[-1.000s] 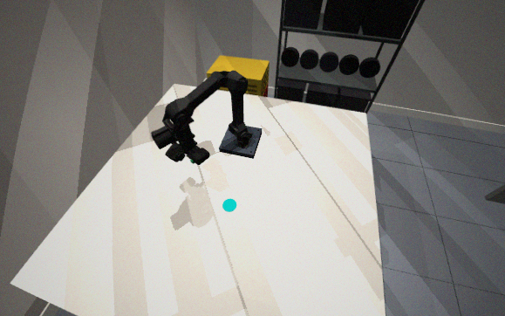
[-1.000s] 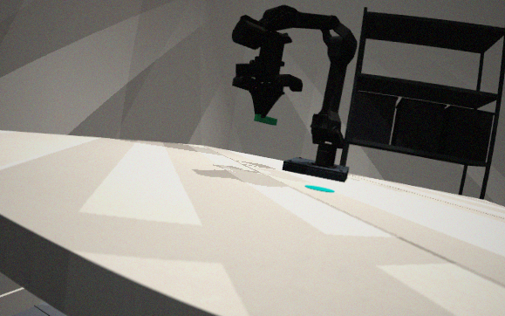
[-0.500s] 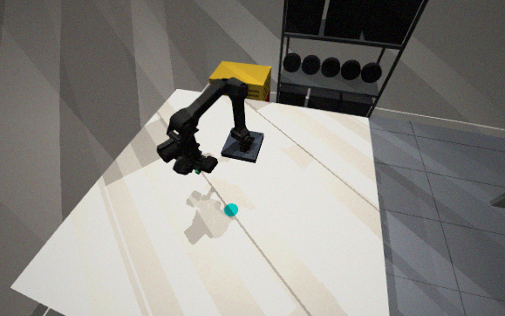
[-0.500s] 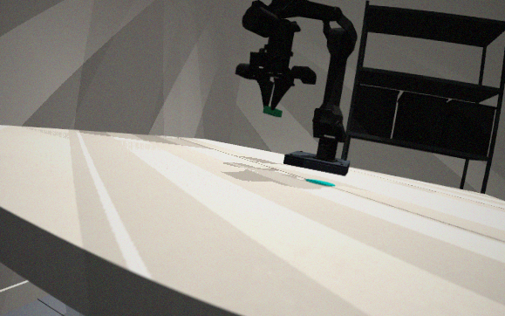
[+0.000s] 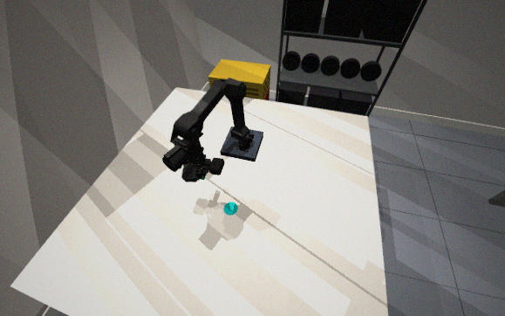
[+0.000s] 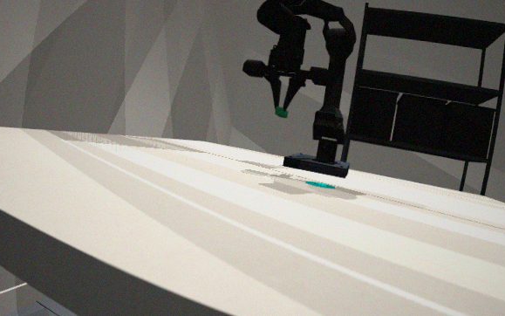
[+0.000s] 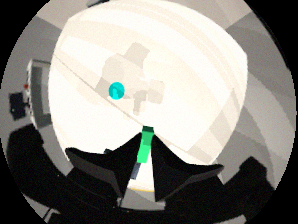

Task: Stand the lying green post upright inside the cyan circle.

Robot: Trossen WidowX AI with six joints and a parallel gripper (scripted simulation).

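Now: gripper tip 140 mm above the cyan circle, 130 mm to the right of it and 30 mm short of it. From my gripper tip the other things lie so: green post (20 mm behind).
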